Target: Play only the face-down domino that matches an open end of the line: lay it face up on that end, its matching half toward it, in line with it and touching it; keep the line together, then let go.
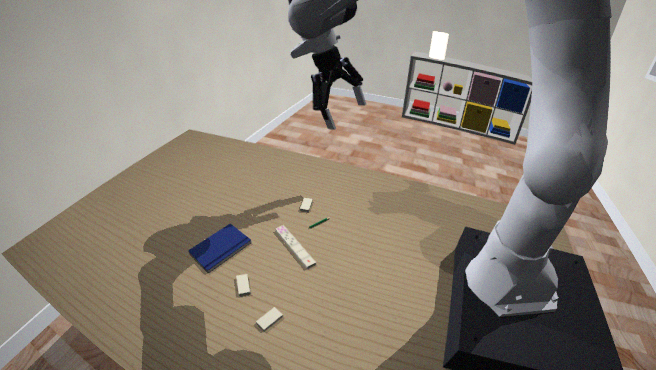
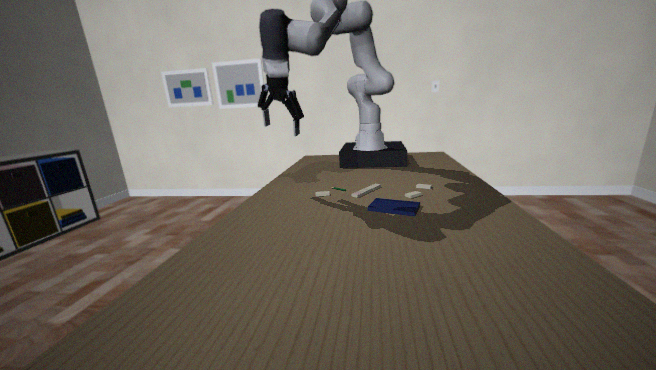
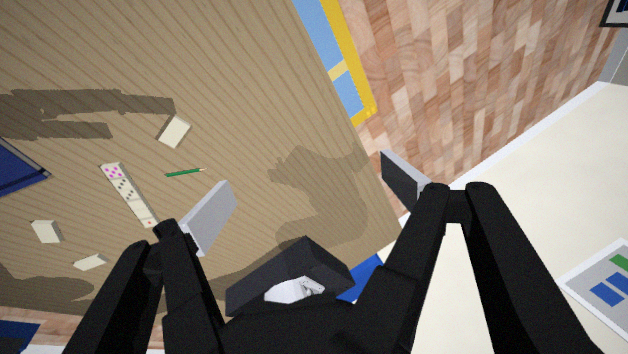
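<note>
The domino line (image 1: pixel 296 247) (image 2: pixel 366 190) (image 3: pixel 129 195) lies face up on the table, with a magenta several-pip half at one end and a single red pip at the other. Three white dominoes lie face down: one (image 1: pixel 306 204) (image 2: pixel 322 193) (image 3: pixel 174 131) near the pencil, one (image 1: pixel 243 284) (image 2: pixel 413 194) (image 3: pixel 46 231) near the blue book, and one (image 1: pixel 269 319) (image 2: pixel 424 186) (image 3: pixel 90 262) farther from the book. Their pips are hidden. My gripper (image 1: pixel 344 111) (image 2: pixel 281 127) (image 3: pixel 304 178) is open and empty, high above the table and away from the dominoes.
A dark blue book (image 1: pixel 220 247) (image 2: pixel 394 206) (image 3: pixel 17 169) lies beside the line. A green pencil (image 1: pixel 319 223) (image 2: pixel 339 189) (image 3: pixel 184 172) lies between the line and one domino. The black robot base (image 1: pixel 540 340) (image 2: pixel 373 159) (image 3: pixel 270 280) stands on the table. A shelf unit stands on the floor beyond.
</note>
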